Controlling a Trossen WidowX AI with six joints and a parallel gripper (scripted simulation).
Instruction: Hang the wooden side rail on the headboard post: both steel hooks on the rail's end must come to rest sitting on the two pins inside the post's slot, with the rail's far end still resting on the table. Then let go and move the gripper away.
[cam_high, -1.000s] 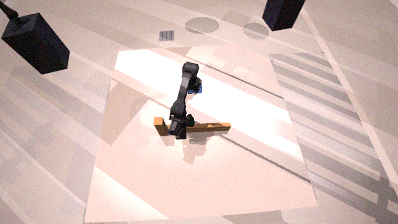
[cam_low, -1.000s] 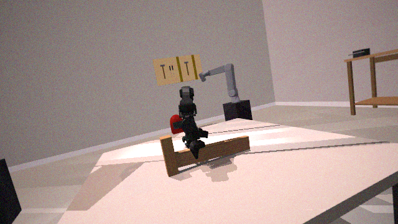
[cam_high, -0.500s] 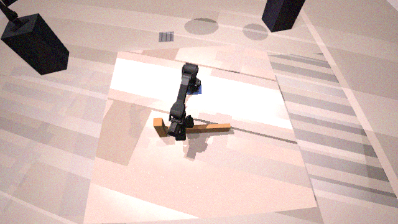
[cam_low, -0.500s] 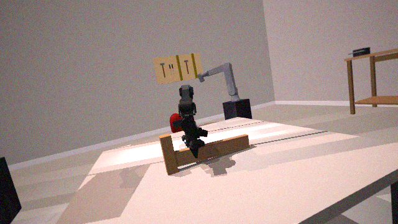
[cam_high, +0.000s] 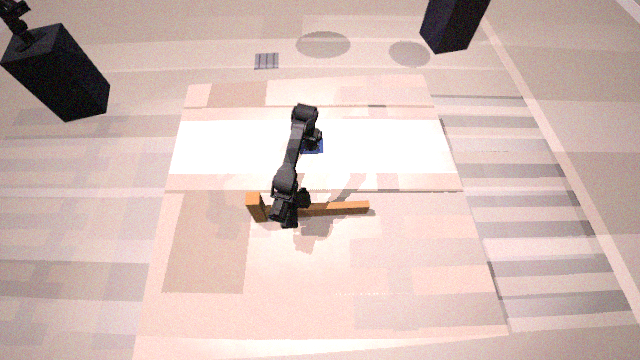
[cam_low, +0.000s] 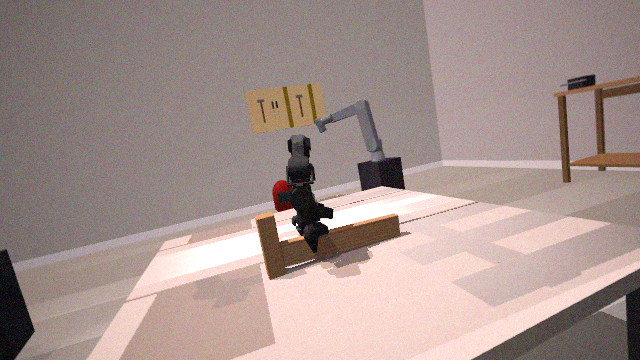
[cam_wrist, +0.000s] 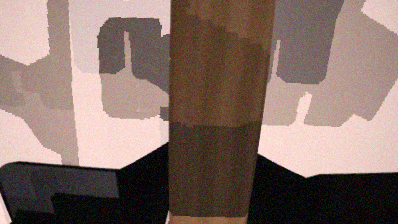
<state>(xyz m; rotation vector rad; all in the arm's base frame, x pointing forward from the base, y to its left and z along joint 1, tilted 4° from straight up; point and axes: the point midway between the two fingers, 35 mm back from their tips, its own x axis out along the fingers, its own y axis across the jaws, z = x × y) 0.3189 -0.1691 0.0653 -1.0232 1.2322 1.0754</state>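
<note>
My gripper tip is 120 mm to the left of the headboard post, 50 mm below it and 30 mm past it.
</note>
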